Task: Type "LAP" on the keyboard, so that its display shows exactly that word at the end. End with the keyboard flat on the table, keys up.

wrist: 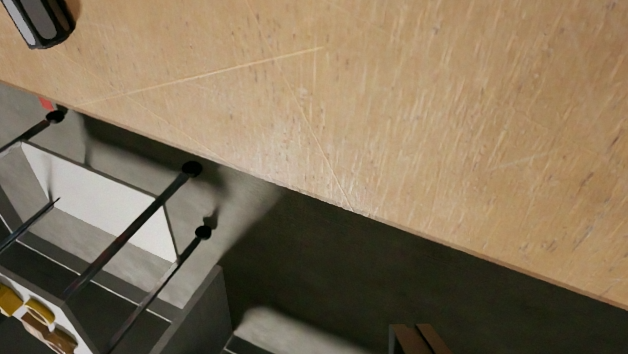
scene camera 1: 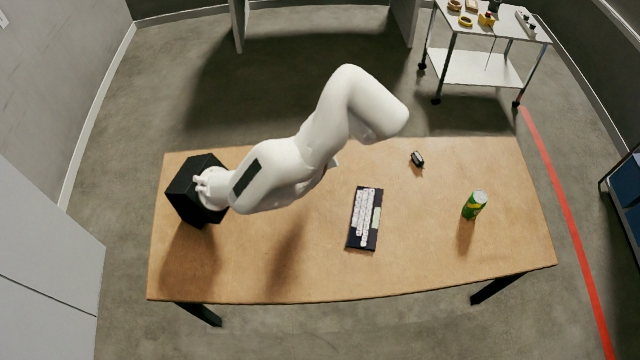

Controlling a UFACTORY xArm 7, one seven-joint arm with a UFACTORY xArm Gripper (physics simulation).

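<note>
The keyboard (scene camera 1: 365, 218) lies flat on the table with its white keys up, right of the arm's base in the scene view. A pale green display (scene camera 1: 376, 218) runs along its right side; no text on it can be made out. The keyboard does not show in the wrist view. My gripper (wrist: 419, 327) shows its fingertips at the bottom edge of the wrist view; they are together with nothing between them. In the scene view the arm hides most of the gripper, which is left of and behind the keyboard.
A green can (scene camera 1: 474, 205) stands upright on the table (scene camera 1: 420, 260) (wrist: 400, 125), right of the keyboard. A small dark object (scene camera 1: 417, 159) (wrist: 46, 22) lies near the back edge. A white cart (scene camera 1: 500, 25) stands on the floor behind the table.
</note>
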